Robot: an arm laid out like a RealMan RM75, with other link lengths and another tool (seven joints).
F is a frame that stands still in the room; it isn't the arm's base.
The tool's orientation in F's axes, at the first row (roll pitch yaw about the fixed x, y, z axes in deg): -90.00 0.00 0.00
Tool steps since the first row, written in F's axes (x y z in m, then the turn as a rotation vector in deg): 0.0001 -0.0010 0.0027 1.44 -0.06 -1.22; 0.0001 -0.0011 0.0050 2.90 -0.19 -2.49; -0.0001 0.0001 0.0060 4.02 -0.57 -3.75; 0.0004 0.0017 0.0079 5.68 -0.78 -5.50; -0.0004 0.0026 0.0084 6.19 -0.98 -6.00
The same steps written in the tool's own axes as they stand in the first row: 0.0001 -0.0027 -0.0010 1.44 1.22 -0.06; 0.0001 -0.0050 -0.0011 2.90 2.49 -0.19; -0.0001 -0.0060 0.0001 4.02 3.75 -0.57; 0.0004 -0.0079 0.0017 5.68 5.50 -0.78; -0.0004 -0.0084 0.0026 6.19 6.00 -0.98
